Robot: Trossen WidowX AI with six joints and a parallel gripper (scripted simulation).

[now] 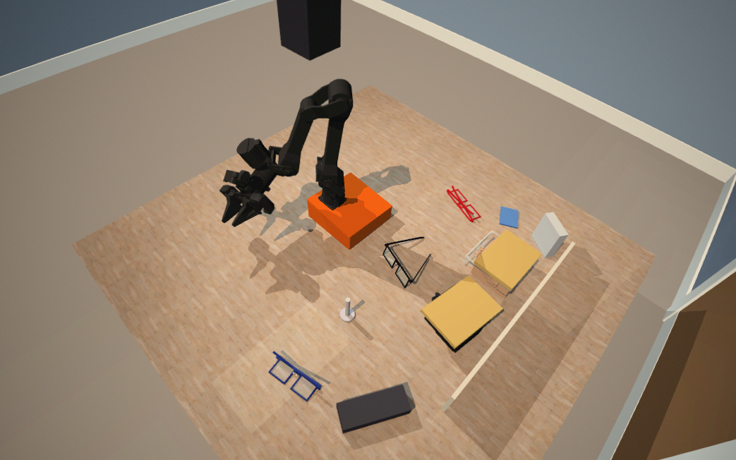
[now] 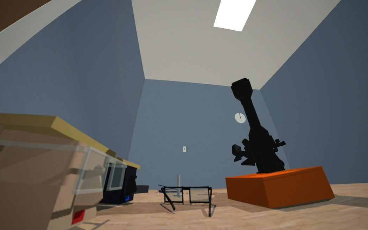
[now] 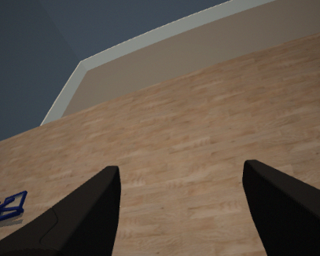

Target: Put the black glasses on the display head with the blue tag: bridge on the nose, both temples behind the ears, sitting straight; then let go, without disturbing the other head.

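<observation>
Now: the grey peg stand 36 cm ahead of my gripper tip, 12 cm below it and 8 cm to the left of it. From my gripper tip the other things lie so: display head 57 cm ahead, 47 cm to the left, 9 cm below; blue pad 71 cm to the left, 51 cm ahead, 15 cm below; long strip 70 cm ahead, 36 cm to the left, 9 cm below.
</observation>
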